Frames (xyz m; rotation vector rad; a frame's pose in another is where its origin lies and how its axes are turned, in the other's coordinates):
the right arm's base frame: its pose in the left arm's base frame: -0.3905 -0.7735 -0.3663 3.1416 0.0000 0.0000
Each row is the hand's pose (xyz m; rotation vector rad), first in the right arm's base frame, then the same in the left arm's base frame.
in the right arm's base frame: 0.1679 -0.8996 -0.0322 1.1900 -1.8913 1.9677
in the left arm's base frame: -0.2226 0.1261 -0.3341 -0.2076 1.6675 1.6028
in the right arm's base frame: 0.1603 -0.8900 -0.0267 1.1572 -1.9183 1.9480
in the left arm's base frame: -0.2302 0.1165 -0.3396 -0.2195 1.6628 1.6374
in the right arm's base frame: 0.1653 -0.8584 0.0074 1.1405 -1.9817 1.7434
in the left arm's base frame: -0.2252 0.0849 -0.3737 -0.3369 1.5252 1.7337
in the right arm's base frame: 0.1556 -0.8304 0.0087 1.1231 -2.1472 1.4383
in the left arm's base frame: -0.2349 0.0569 -0.3750 -0.4089 1.2783 1.9084
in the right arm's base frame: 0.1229 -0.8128 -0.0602 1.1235 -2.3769 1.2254
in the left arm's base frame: -0.2676 0.0393 -0.3061 -0.3063 1.0687 2.0729
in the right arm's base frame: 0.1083 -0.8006 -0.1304 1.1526 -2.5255 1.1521
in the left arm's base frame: -0.2822 0.0271 -0.2359 -0.1732 0.9753 2.1381
